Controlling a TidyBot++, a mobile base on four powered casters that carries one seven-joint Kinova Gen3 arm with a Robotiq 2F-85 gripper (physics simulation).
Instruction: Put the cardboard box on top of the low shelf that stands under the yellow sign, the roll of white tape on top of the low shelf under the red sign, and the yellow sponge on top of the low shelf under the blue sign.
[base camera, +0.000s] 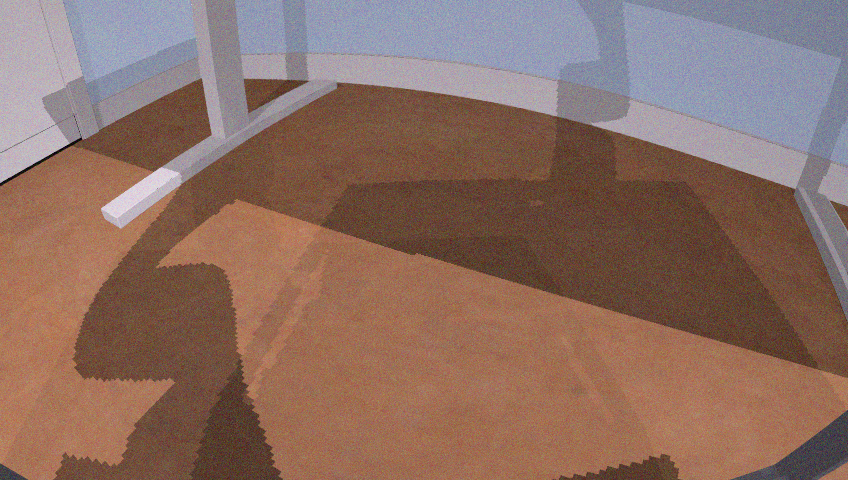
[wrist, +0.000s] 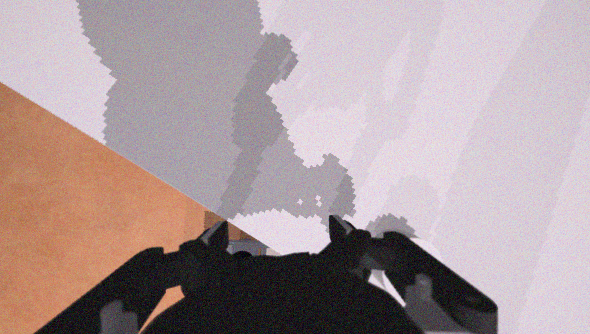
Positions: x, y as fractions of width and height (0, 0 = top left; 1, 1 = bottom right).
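You'd see the gripper (wrist: 0.47, 0.69) here, and there's a white table frame (wrist: 0.78, 0.39) too. There's also a white door frame (base camera: 0.06, 0.23).
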